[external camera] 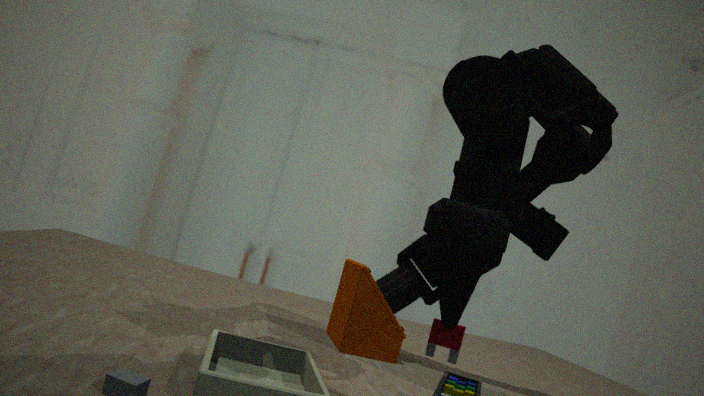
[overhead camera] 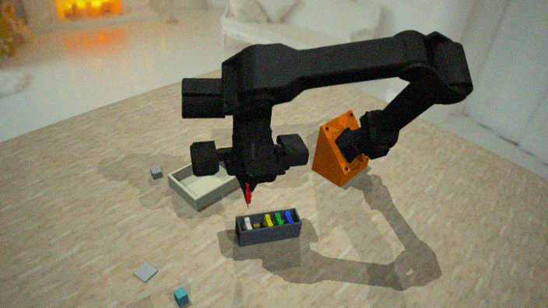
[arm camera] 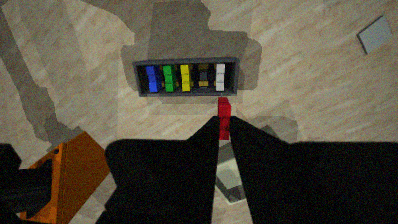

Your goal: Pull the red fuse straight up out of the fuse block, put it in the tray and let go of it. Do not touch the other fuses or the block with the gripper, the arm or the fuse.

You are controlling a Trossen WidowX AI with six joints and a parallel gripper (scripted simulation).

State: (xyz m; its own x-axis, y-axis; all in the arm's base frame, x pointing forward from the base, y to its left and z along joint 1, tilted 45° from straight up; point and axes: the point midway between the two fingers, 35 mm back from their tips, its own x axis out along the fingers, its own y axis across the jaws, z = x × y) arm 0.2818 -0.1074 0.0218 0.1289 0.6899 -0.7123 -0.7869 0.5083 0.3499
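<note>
My gripper tip is now 4 cm past the pale tray, 15 cm to the left of it and 9 cm above it. The rest, counted from my gripper tip: flat grey tile (19 cm ahead, 6 cm to the right, 10 cm below); then teal cube (19 cm ahead, 2 cm to the left, 8 cm below); then red fuse (1 cm below).
</note>
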